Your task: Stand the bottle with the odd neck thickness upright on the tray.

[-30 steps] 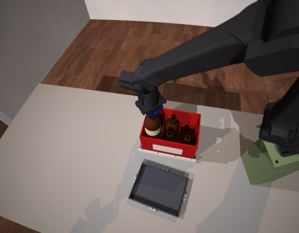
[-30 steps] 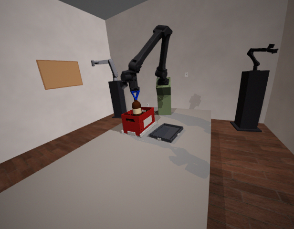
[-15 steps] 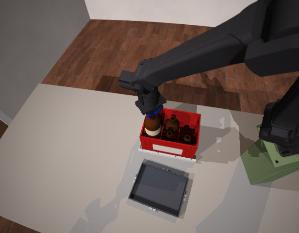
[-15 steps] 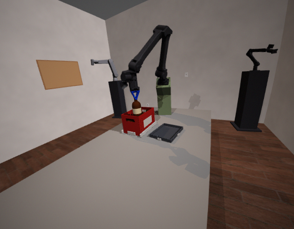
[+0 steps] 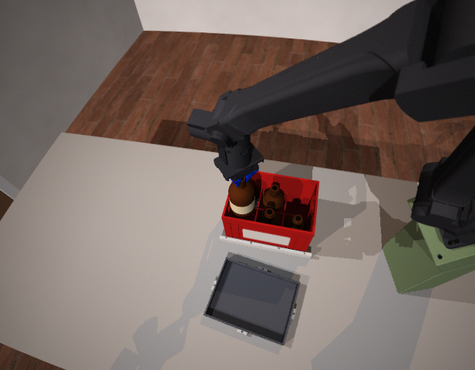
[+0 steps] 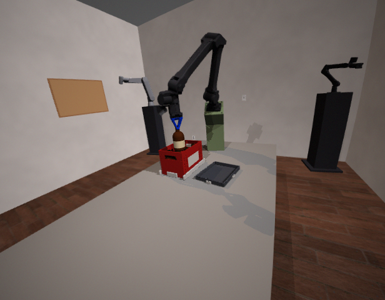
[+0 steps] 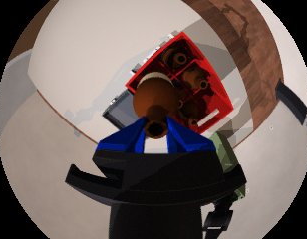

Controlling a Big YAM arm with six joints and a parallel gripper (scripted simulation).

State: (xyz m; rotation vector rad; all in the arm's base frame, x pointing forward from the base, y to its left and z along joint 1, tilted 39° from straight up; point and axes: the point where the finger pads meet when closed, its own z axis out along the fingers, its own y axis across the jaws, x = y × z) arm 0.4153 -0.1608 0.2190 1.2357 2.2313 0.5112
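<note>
Right now my hand is 60 mm above the brown bottle. Also, from my hand: dark grey tray (300 mm below, 240 mm to the left, 30 mm behind); crate (230 mm below, 90 mm behind, 30 mm to the right).
</note>
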